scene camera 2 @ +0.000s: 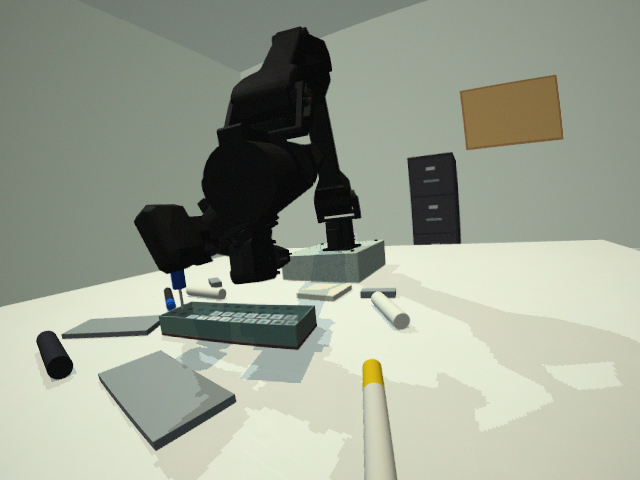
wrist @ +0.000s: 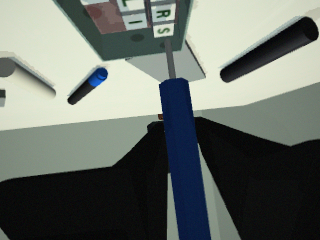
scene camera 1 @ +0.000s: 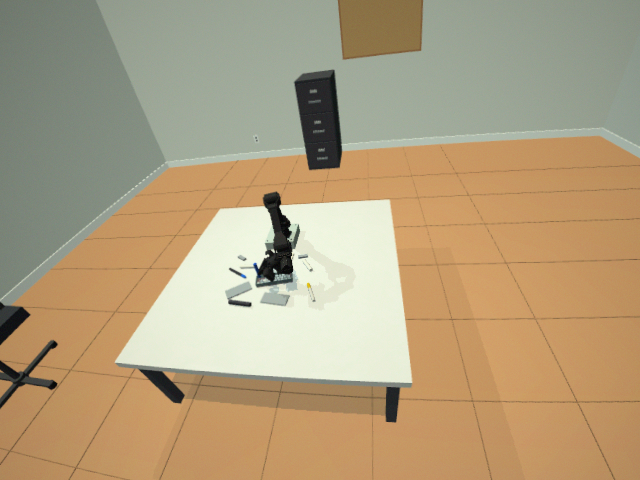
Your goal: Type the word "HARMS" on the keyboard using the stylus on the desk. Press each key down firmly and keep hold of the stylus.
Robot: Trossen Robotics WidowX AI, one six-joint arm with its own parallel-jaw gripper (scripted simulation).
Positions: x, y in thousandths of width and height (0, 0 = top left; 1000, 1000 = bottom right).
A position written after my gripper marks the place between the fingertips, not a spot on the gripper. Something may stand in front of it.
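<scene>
Cream pad (scene camera 2: 502, 607) visible; in the wrist view the pad is out of frame. White cylinder (scene camera 2: 626, 668) visible. Black cylinder (scene camera 2: 91, 759) visible, and the wrist view has the black cylinder (wrist: 914, 160) as well. My gripper (scene camera 2: 274, 557) is visible, likewise in the wrist view, as the gripper (wrist: 561, 531).
</scene>
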